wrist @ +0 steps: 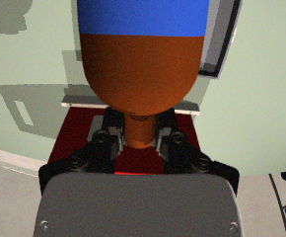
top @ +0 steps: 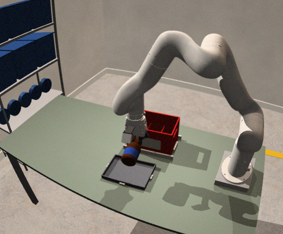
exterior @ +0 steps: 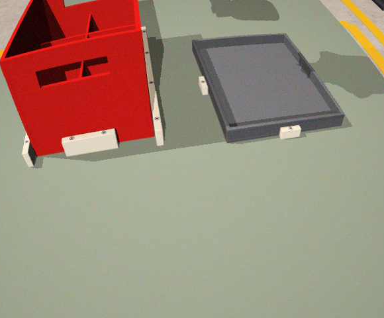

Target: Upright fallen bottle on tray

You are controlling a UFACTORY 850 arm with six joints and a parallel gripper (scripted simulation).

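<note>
Now: the bottle 6 cm to the left of my hand, 1 cm below it and 1 cm behind it. Round my hand: grey tray (19 cm below, 5 cm to the left, 3 cm ahead); red crate (24 cm to the right, 12 cm below, 2 cm ahead).
</note>
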